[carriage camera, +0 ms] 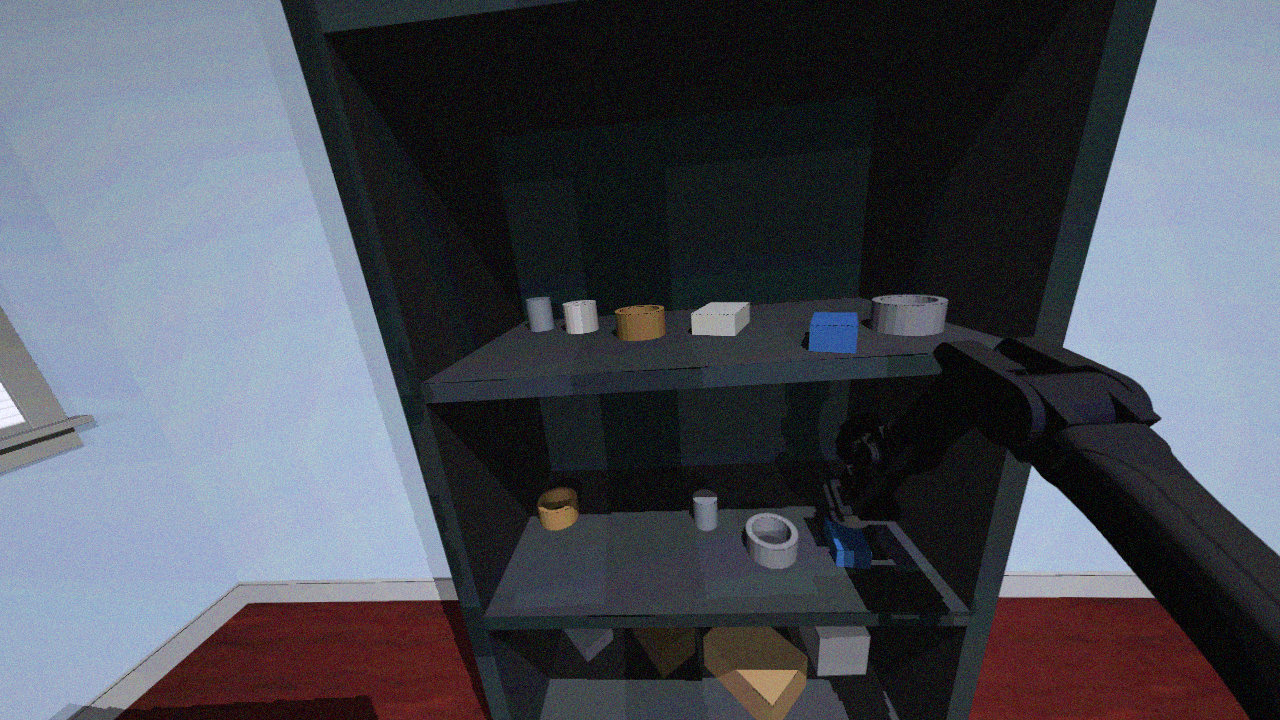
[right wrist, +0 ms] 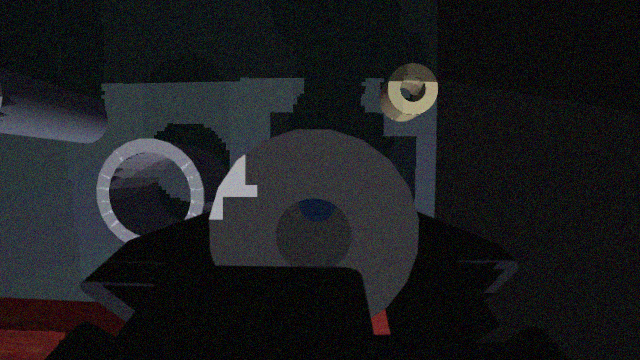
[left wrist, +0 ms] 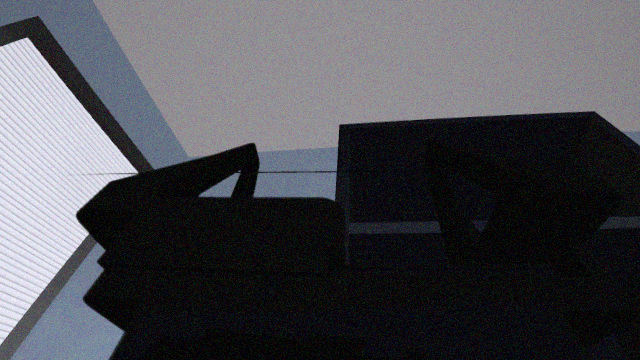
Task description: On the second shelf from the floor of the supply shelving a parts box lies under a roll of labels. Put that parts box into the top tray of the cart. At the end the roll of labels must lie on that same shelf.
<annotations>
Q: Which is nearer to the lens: the roll of labels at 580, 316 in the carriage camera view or the blue parts box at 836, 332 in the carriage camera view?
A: The blue parts box.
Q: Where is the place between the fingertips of my left gripper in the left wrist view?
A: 340, 151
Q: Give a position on a window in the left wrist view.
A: At 68, 146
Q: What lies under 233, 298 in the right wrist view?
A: My right gripper.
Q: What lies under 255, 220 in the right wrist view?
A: A roll of labels.
</annotations>
